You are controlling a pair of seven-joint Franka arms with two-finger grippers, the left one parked.
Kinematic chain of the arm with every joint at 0, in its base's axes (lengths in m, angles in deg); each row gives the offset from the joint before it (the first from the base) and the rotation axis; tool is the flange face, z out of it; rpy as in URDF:
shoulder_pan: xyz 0 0 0.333 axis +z
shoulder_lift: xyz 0 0 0 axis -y
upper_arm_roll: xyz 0 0 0.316 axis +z
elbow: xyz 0.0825 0 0 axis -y
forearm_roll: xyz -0.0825 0 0.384 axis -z
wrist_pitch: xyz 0 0 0 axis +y
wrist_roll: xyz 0.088 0 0 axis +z
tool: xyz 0 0 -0.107 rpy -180 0 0
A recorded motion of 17 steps. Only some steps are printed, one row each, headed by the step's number.
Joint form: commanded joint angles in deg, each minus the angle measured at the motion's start. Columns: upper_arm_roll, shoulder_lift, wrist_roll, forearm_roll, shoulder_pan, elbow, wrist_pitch.
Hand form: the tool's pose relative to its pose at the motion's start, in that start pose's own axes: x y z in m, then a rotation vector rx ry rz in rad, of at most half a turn. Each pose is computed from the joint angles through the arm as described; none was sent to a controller.
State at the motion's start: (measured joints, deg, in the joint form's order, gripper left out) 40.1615 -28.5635 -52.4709 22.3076 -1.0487 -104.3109 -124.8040
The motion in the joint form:
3: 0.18 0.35 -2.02 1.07 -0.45 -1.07 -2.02
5: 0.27 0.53 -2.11 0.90 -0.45 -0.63 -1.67
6: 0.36 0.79 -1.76 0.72 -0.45 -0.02 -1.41
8: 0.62 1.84 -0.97 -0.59 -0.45 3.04 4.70
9: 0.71 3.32 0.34 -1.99 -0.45 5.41 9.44
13: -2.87 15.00 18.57 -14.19 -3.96 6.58 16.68
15: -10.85 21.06 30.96 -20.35 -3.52 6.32 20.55
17: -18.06 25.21 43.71 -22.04 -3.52 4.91 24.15
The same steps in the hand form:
3: -0.0007 0.0012 0.0010 0.0098 0.0255 0.0236
5: 0.0006 0.0004 -0.0036 0.0119 0.0287 0.0279
6: 0.0029 -0.0006 -0.0103 0.0171 0.0363 0.0256
8: 0.0088 0.0028 -0.0342 -0.0204 0.0136 0.0380
9: 0.0117 0.0064 -0.0590 -0.0436 0.0005 0.0394
13: 0.0213 0.0660 -0.1566 0.0064 -0.0111 -0.0696
15: 0.0322 0.1271 -0.1958 0.0287 -0.0196 -0.1277
17: 0.0383 0.1932 -0.2142 0.0112 -0.0380 -0.2201

